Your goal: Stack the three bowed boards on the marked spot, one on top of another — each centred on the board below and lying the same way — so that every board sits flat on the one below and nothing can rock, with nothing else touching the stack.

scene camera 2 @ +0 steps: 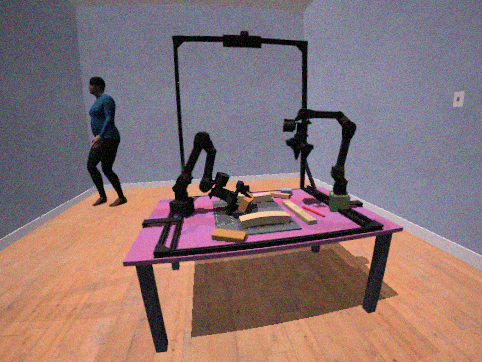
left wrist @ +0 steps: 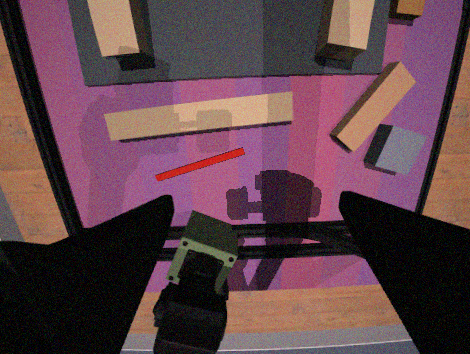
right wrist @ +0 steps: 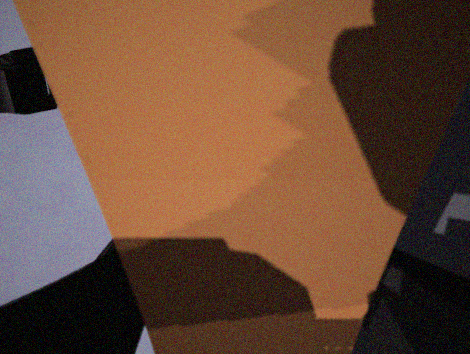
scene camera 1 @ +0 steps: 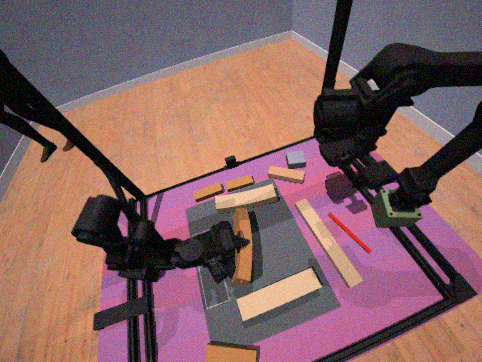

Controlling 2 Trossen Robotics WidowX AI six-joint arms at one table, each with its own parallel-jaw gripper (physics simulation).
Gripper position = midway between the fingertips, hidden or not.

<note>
The left gripper [scene camera 1: 342, 173] is open and holds nothing. On the table rest a long pale plank [scene camera 1: 350, 276] and a grey cube [left wrist: 392, 148]. Further things: the right gripper [scene camera 1: 246, 245].
The long pale plank also shows in the left wrist view [left wrist: 276, 107]. The left gripper shows as well in the left wrist view [left wrist: 256, 201]. The right gripper also shows in the right wrist view [right wrist: 249, 243].
</note>
